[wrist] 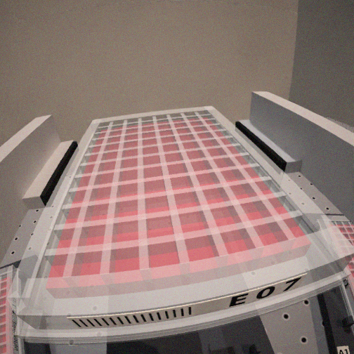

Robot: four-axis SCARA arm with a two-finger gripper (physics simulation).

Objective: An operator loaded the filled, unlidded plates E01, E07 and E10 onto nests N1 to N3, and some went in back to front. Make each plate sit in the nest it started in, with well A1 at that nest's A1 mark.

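The clear plate E07 (172, 195), filled with red wells, spans the wrist view, with its barcode and E07 label facing the camera. My gripper (155, 118) is shut on it, with a black pad along each long side. A dark nest (150, 346) shows below the plate's near edge, with an A1 mark (343, 351) at the bottom right. The gap between plate and nest is hard to judge. Parts of two other red-filled plates show, a left plate (5, 312) and a right plate (346, 235); their labels cannot be read. Well A1 on E07 cannot be made out.
The grey perforated deck (25, 230) shows at the left, and it also shows to the right and beneath the held plate. The two neighbouring plates lie close to the left and right sides. Plain walls stand behind.
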